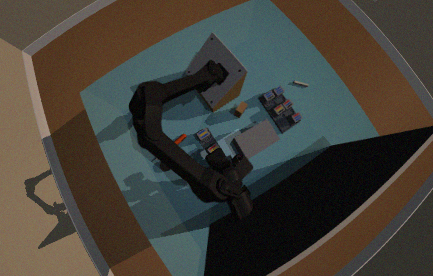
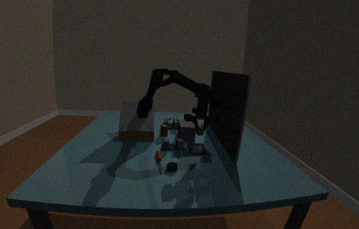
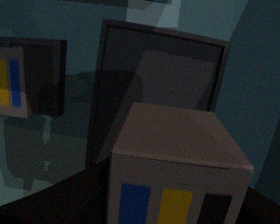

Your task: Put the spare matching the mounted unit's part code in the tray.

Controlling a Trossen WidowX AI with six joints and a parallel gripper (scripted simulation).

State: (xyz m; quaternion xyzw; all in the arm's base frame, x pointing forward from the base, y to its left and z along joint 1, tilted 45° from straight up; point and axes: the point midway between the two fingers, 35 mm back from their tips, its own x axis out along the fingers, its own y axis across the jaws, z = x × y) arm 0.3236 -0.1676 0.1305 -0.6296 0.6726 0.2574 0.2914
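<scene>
Right now the dark-rimmed tray is 100 mm below my gripper tip and 10 mm behind it. Round my gripper tip: spare unit (20 mm above); black tape roll (190 mm to the right, 180 mm behind, 100 mm below); tall dark panel (190 mm ahead, 160 mm to the left, 120 mm above).
</scene>
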